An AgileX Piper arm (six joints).
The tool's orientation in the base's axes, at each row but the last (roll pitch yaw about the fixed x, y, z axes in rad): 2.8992, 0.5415, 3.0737; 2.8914, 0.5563, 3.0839; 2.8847, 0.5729, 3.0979; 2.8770, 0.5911, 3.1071; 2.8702, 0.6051, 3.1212; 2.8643, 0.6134, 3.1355; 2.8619, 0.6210, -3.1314; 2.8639, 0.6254, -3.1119; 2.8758, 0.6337, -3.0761; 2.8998, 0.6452, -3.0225
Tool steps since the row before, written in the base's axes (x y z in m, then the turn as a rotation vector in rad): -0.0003, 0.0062, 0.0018, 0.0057, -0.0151, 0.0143; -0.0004, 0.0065, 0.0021, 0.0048, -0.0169, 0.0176; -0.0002, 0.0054, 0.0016, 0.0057, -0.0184, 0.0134; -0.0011, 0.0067, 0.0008, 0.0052, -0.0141, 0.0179; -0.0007, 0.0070, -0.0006, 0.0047, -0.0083, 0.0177; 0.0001, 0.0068, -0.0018, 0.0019, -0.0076, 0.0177; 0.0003, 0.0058, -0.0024, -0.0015, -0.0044, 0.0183; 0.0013, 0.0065, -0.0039, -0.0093, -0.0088, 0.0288; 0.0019, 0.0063, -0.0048, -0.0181, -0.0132, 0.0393; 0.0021, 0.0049, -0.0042, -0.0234, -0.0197, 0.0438
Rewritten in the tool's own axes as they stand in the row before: -0.0003, 0.0064, -0.0004, -0.0131, -0.0121, -0.0121; -0.0005, 0.0068, -0.0005, -0.0142, -0.0131, -0.0156; -0.0005, 0.0056, -0.0002, -0.0127, -0.0156, -0.0121; 0.0007, 0.0068, 0.0004, -0.0147, -0.0104, -0.0149; 0.0010, 0.0067, 0.0019, -0.0141, -0.0047, -0.0136; 0.0010, 0.0061, 0.0033, -0.0118, -0.0036, -0.0149; 0.0011, 0.0050, 0.0037, -0.0094, 0.0001, -0.0164; 0.0011, 0.0051, 0.0057, -0.0091, -0.0003, -0.0302; 0.0010, 0.0046, 0.0067, -0.0080, -0.0003, -0.0445; 0.0004, 0.0033, 0.0059, -0.0059, -0.0042, -0.0529
